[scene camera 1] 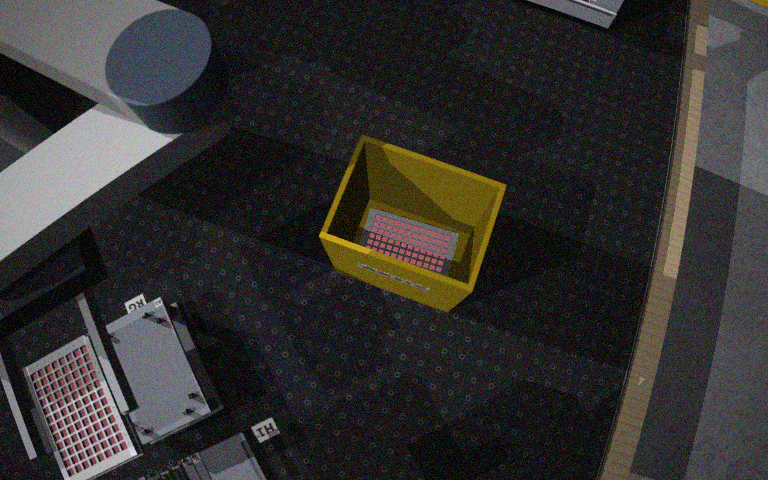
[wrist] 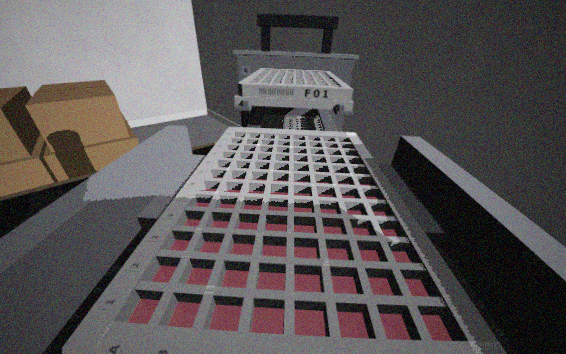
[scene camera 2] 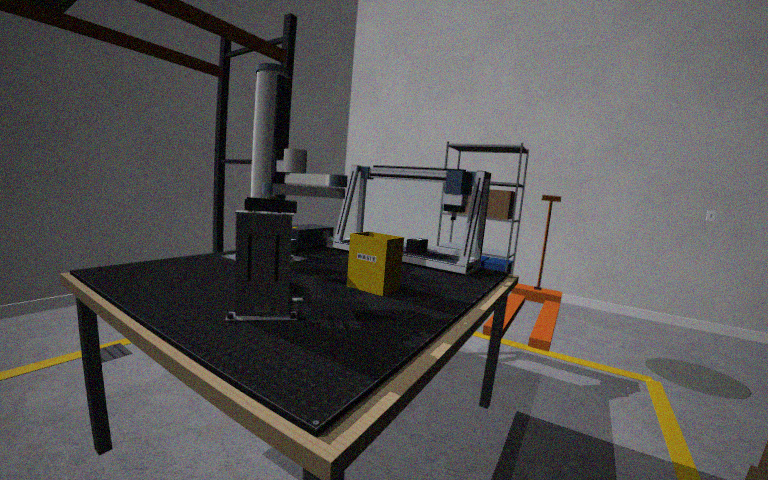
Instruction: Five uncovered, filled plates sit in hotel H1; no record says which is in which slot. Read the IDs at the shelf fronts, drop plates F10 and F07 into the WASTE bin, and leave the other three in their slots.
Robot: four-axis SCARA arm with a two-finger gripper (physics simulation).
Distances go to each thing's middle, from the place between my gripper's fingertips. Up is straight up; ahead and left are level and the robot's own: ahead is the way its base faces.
Now: hand 90 mm to the left of the plate F01 [wrist: 293, 88], 90 mm short of it and 10 mm below it. The rest, counted from my hand: grey stand [scene camera 1: 157, 368]: 190 mm below, 40 mm to the left, 40 mm behind; plate E07 [wrist: 270, 121]: 90 mm to the right, 90 mm ahead, 40 mm below; plate F10 [scene camera 1: 82, 422]: 20 mm to the left, 20 mm behind, 10 mm below.
